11 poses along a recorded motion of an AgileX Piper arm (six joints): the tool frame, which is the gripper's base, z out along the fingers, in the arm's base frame.
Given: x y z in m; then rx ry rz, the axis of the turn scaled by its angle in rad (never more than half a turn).
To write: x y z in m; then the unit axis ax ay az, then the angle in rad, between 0 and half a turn. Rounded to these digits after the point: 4 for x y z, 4 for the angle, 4 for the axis.
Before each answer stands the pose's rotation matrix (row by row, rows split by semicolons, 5 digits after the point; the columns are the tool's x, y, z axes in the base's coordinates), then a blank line. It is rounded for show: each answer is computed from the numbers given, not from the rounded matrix.
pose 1, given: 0.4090 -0.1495 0.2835 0.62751 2.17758 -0.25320
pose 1, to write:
-0.52639 0.51823 0.67405; 0.34975 0.85458 -0.38390; -0.77498 0.03367 -0.63109

0.4090 -0.1495 0.2835 0.2752 0.9550 -0.1110 2.2803
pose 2, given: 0.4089 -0.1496 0.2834 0.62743 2.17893 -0.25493
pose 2, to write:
-0.52760 0.51860 0.67282; 0.34928 0.85442 -0.38467; -0.77436 0.03205 -0.63193

0.4089 -0.1496 0.2834 0.2750 0.9549 -0.1117 2.2818
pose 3, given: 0.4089 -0.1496 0.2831 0.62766 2.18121 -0.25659
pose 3, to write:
-0.52948 0.51905 0.67100; 0.34917 0.85420 -0.38525; -0.77313 0.03031 -0.63352

0.4089 -0.1496 0.2831 0.2748 0.9549 -0.1123 2.2842
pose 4, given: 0.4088 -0.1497 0.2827 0.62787 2.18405 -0.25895
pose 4, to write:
-0.53184 0.51965 0.66866; 0.34889 0.85392 -0.38613; -0.77164 0.02792 -0.63545

0.4088 -0.1497 0.2827 0.2745 0.9549 -0.1132 2.2872
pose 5, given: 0.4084 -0.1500 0.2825 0.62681 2.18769 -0.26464
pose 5, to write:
-0.53535 0.52038 0.66528; 0.34674 0.85363 -0.38869; -0.77017 0.02259 -0.63743

0.4084 -0.1500 0.2825 0.2736 0.9549 -0.1155 2.2911
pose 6, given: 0.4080 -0.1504 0.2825 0.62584 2.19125 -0.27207
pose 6, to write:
-0.53895 0.52165 0.66137; 0.34407 0.85301 -0.39242; -0.76886 0.01606 -0.63922

0.4080 -0.1504 0.2825 0.2727 0.9548 -0.1185 2.2951
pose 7, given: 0.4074 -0.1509 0.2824 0.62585 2.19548 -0.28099
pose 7, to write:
-0.54303 0.52386 0.65627; 0.34169 0.85176 -0.39717; -0.76705 0.00856 -0.64153

0.4074 -0.1509 0.2824 0.2721 0.9545 -0.1222 2.3002
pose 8, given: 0.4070 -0.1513 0.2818 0.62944 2.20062 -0.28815
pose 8, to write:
-0.54700 0.52759 0.64995; 0.34246 0.84949 -0.40135; -0.76388 0.00305 -0.64536

0.4070 -0.1513 0.2818 0.2728 0.9539 -0.1249 2.3069
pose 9, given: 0.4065 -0.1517 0.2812 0.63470 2.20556 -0.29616
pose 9, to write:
-0.55059 0.53254 0.64285; 0.34409 0.84640 -0.40646; -0.76056 -0.00259 -0.64926

0.4065 -0.1517 0.2812 0.2743 0.9531 -0.1280 2.3141
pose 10, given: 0.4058 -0.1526 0.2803 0.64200 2.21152 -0.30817
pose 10, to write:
-0.55496 0.53962 0.63311; 0.34598 0.84184 -0.41426; -0.75652 -0.01085 -0.65389

0.4058 -0.1526 0.2803 0.2763 0.9519 -0.1326 2.3233
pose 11, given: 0.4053 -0.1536 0.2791 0.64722 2.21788 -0.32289
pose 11, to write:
-0.56029 0.54600 0.62286; 0.34574 0.83750 -0.42315; -0.75269 -0.02173 -0.65802

0.4053 -0.1536 0.2791 0.2774 0.9507 -0.1384 2.3328
